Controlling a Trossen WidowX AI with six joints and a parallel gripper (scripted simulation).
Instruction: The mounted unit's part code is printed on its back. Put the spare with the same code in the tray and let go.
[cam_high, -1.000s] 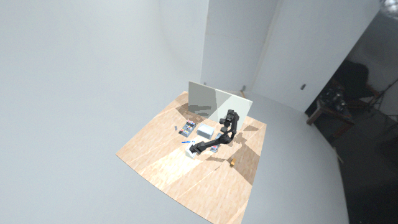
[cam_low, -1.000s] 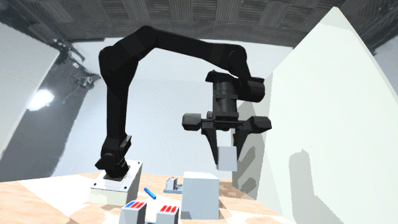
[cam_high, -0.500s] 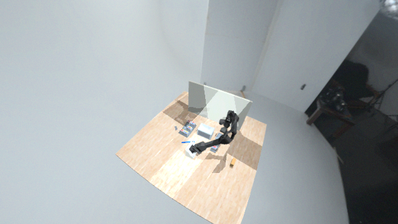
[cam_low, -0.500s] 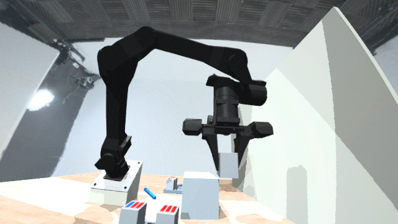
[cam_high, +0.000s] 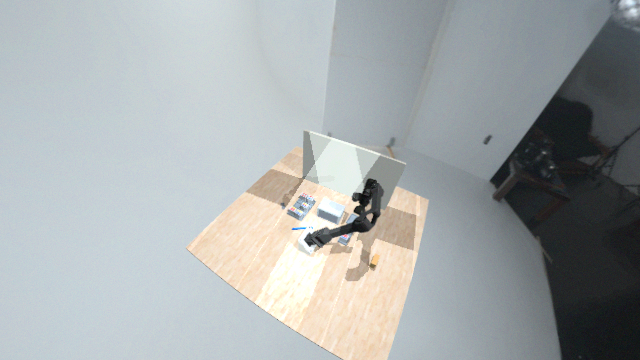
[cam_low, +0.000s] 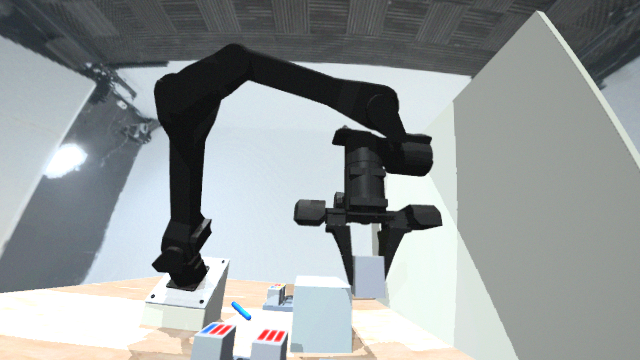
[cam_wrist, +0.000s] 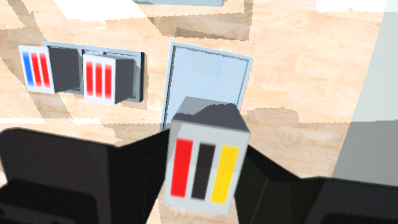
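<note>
Now: the tray 1 cm behind my gripper tip and 11 cm below it. Also, from my gripper tip: orange block 23 cm behind, 21 cm to the right, 9 cm below; then tall panel 19 cm ahead, 20 cm to the left, 11 cm above; then mounted unit 5 cm behind, 19 cm to the left, 7 cm below.
</note>
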